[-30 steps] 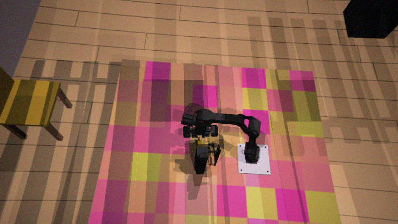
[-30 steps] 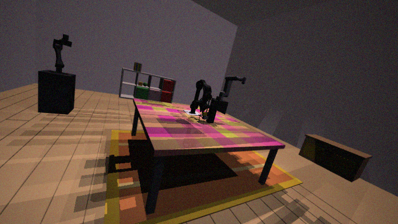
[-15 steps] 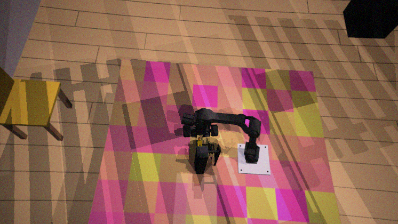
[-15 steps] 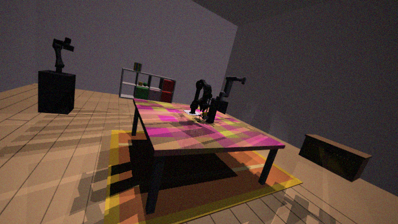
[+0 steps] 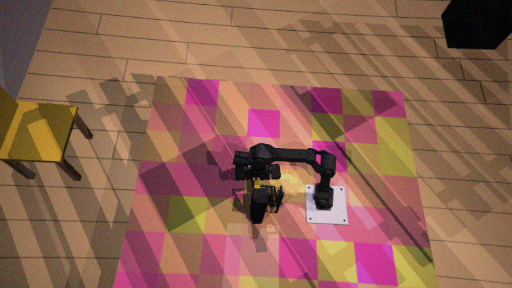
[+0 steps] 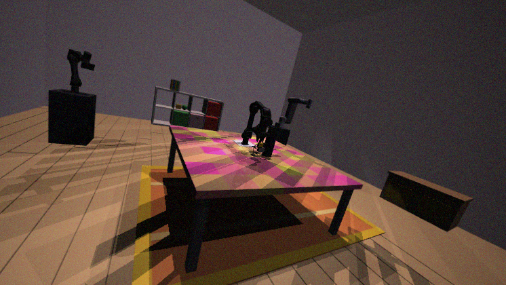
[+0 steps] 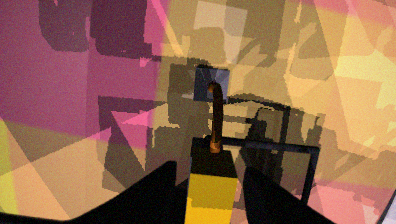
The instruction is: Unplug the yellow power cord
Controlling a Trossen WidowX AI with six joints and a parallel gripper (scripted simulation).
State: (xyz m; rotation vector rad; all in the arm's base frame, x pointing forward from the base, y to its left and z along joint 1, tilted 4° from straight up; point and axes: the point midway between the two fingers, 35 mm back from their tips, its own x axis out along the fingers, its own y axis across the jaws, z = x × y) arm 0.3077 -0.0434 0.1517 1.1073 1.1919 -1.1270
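The yellow plug is 1 cm behind my gripper tip, 5 cm to the left of it and 1 cm below it.
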